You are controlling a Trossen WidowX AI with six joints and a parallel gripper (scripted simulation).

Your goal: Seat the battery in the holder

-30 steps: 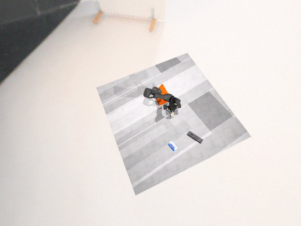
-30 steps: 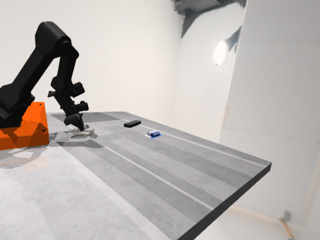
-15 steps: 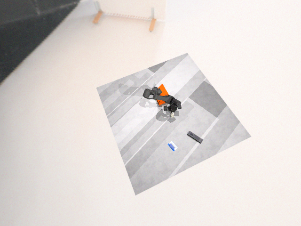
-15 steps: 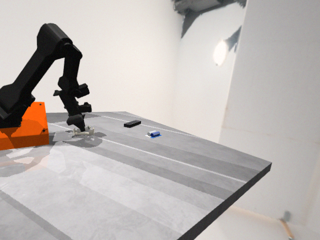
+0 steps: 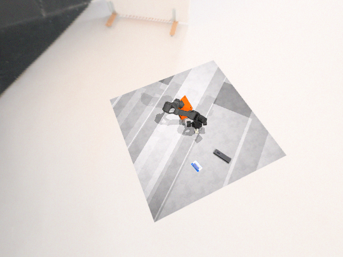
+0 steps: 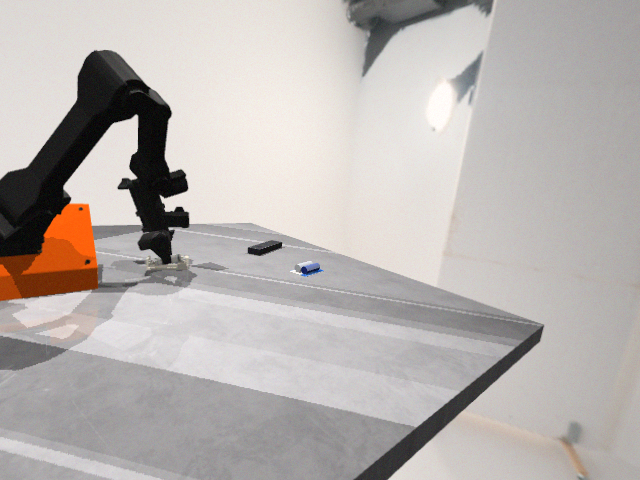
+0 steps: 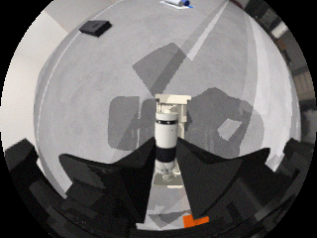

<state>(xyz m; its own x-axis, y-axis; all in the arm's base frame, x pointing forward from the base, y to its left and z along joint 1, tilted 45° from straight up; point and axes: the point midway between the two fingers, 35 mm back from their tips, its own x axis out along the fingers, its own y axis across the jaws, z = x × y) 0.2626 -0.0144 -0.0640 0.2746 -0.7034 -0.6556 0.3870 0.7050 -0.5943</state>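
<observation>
The battery is 1 cm above my gripper tip. The rest, counted from my gripper tip: black flat block 34 cm ahead, 8 cm to the left.
</observation>
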